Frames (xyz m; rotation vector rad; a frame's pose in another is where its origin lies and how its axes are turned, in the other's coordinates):
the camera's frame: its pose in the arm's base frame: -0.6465 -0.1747 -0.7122 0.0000 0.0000 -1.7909
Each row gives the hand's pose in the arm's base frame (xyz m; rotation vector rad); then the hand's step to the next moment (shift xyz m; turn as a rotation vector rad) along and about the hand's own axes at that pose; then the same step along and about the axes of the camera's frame.
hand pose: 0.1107 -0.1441 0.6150 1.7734 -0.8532 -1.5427
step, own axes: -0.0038 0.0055 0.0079 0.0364 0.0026 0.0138
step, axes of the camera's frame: 0.0024 -0.0083 0.0057 0.0329 -0.0029 -0.0208
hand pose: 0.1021 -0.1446 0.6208 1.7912 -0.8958 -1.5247
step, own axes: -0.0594 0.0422 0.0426 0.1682 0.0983 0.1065
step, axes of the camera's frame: -0.0106 -0.0565 0.0618 0.2133 -0.0525 -0.0327
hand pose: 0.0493 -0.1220 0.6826 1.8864 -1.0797 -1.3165
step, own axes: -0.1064 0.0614 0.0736 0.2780 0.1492 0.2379
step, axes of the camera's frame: -0.0361 -0.1166 0.0749 0.3590 -0.1411 -0.0856
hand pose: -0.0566 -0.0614 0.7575 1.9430 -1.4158 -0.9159
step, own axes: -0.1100 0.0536 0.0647 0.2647 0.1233 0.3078
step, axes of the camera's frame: -0.0621 -0.1214 0.0236 0.3520 -0.1870 -0.1454
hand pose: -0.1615 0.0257 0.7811 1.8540 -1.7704 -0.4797
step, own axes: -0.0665 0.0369 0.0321 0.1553 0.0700 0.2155
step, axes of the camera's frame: -0.0484 -0.0660 -0.0105 0.2150 -0.1269 -0.1146
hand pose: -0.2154 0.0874 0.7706 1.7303 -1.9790 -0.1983
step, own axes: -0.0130 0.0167 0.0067 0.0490 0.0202 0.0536
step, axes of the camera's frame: -0.0100 -0.0197 -0.0022 0.0634 -0.0326 -0.0245
